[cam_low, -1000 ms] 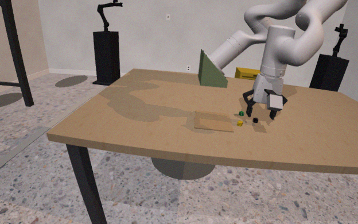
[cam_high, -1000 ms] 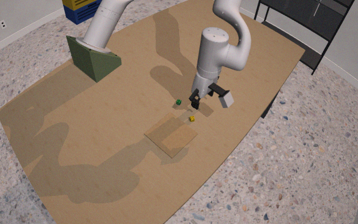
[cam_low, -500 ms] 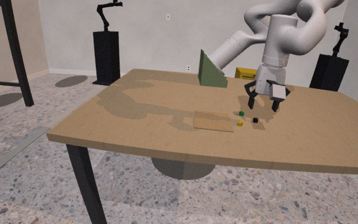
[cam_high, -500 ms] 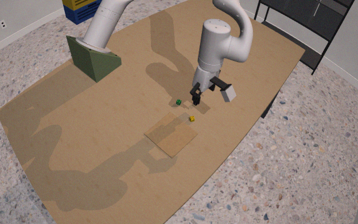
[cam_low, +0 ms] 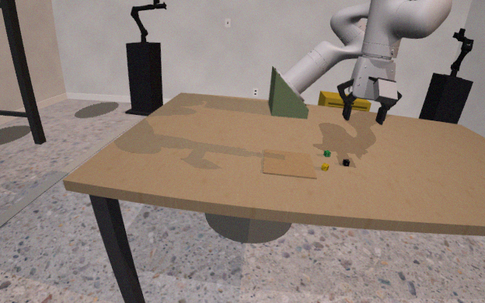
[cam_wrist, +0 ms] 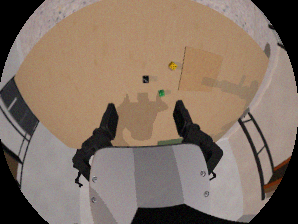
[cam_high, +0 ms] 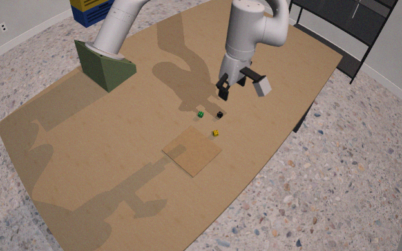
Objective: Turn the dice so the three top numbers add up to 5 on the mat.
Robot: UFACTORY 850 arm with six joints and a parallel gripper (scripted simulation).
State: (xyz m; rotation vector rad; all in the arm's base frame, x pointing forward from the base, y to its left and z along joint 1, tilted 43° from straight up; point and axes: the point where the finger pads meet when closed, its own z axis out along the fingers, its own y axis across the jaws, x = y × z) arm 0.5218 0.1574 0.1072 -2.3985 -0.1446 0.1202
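Now: the yellow die 15 cm below my hand, 7 cm to the right of it and 2 cm ahead of it. Also, from my hand: green die: 15 cm below, 7 cm behind, 6 cm to the right; tan mat: 18 cm to the right, 15 cm below, 2 cm ahead; black die: 15 cm below, 2 cm behind, 1 cm to the right.
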